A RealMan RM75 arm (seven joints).
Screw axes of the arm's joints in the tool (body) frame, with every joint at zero. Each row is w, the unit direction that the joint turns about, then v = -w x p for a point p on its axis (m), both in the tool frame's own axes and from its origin. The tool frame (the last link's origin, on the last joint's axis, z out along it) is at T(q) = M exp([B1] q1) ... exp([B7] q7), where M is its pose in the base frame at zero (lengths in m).
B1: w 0 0 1 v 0 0 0
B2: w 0 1 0 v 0.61 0 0
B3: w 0 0 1 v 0 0 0
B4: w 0 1 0 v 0.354 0 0
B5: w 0 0 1 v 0 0 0
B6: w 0 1 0 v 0.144 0 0
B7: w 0 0 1 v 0 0 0
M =
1 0 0 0
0 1 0 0
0 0 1 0.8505
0 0 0 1
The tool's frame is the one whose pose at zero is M.
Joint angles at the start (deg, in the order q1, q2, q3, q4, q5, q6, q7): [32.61, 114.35, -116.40, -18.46, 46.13, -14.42, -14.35]
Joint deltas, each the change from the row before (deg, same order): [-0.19, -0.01, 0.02, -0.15, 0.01, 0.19, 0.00]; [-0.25, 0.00, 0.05, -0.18, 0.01, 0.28, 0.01]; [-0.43, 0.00, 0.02, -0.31, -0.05, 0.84, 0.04]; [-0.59, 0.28, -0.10, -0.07, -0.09, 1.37, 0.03]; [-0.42, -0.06, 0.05, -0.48, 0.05, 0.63, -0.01]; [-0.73, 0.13, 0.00, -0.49, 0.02, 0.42, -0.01]
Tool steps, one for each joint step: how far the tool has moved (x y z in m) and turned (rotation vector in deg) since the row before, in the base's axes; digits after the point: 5 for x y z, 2 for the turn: [0.00084, -0.00103, -0.00031, -0.09, 0.08, -0.22]; [0.00119, -0.00145, -0.00050, -0.12, 0.13, -0.34]; [0.00255, -0.00309, -0.00150, -0.53, 0.14, -0.80]; [0.00445, -0.00642, -0.00462, -1.17, 0.12, -1.47]; [0.00144, -0.00216, -0.00078, -0.29, 0.24, -0.54]; [0.00220, -0.00437, -0.00232, -0.29, 0.38, -0.65]
